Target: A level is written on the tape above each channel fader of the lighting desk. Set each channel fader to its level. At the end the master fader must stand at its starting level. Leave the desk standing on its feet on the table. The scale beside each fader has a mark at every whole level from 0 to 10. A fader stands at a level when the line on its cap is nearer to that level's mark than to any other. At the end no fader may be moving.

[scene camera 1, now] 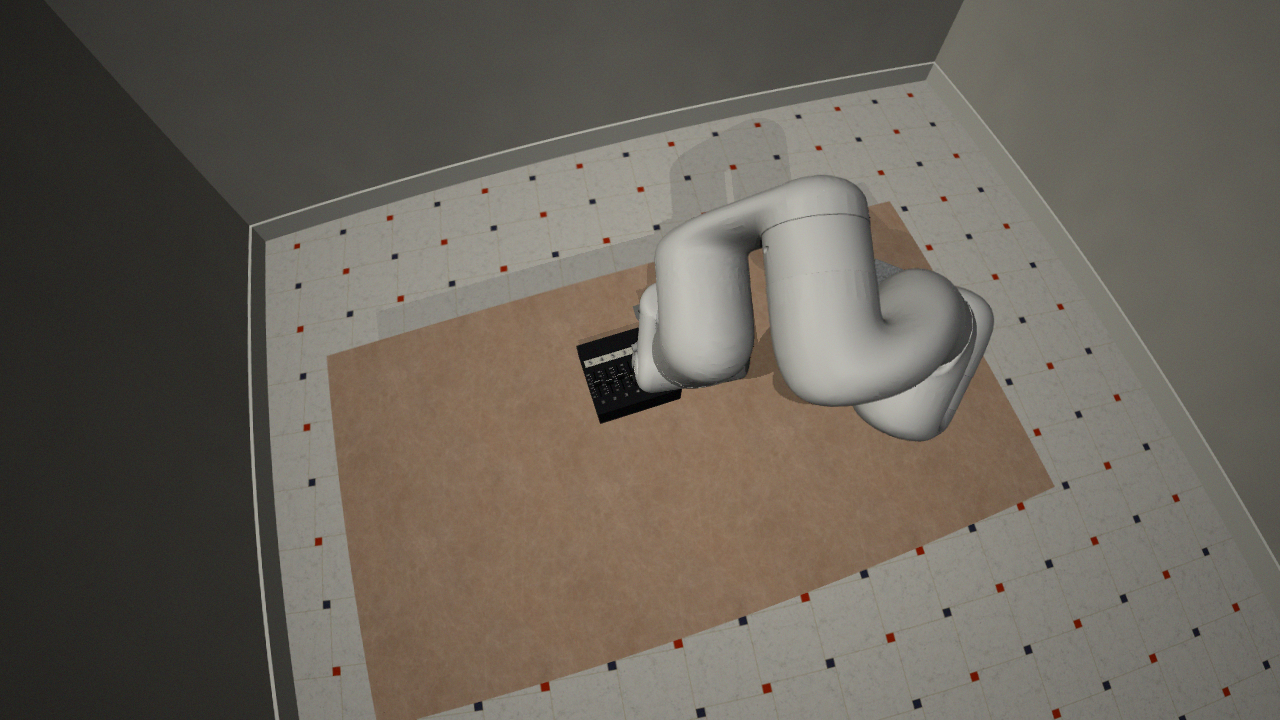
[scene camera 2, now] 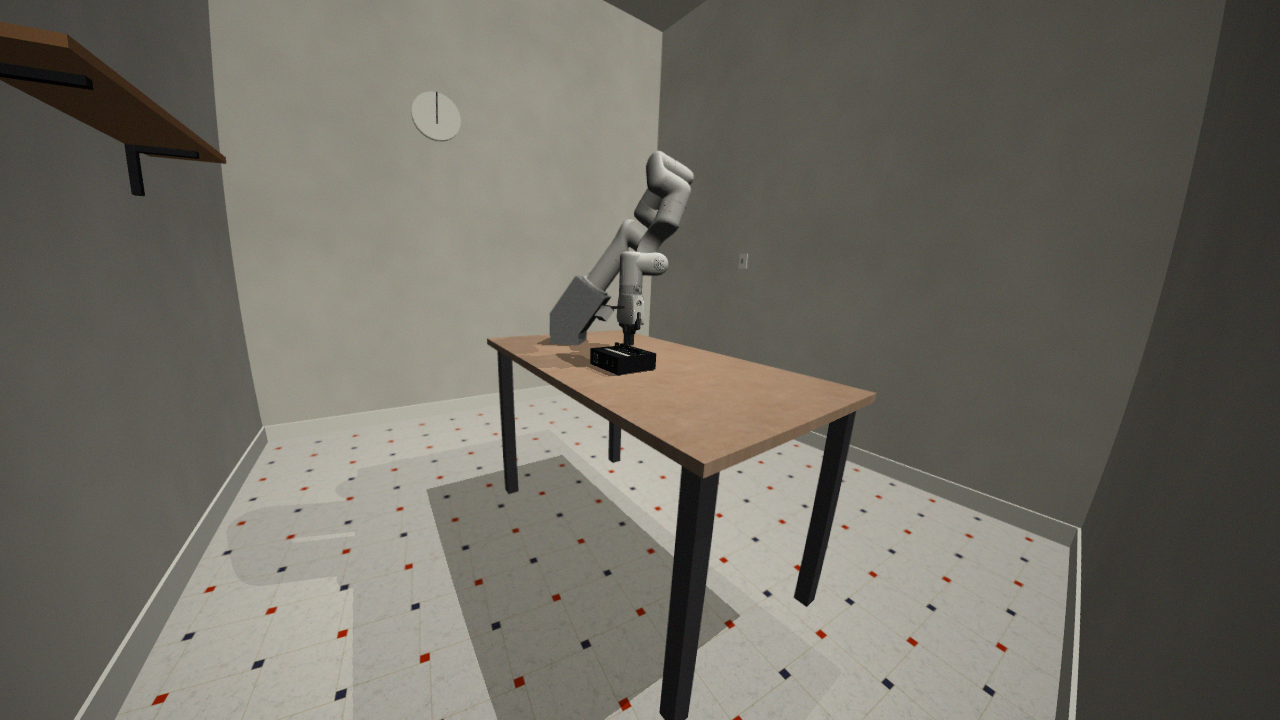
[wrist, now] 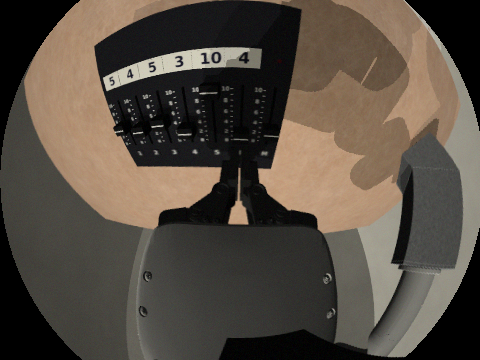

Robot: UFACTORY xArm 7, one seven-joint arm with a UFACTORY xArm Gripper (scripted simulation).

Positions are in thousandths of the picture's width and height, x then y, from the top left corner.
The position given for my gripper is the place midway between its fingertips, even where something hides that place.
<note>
I see my gripper (scene camera 2: 491,480).
My gripper shows as well in the wrist view (wrist: 499,443).
</note>
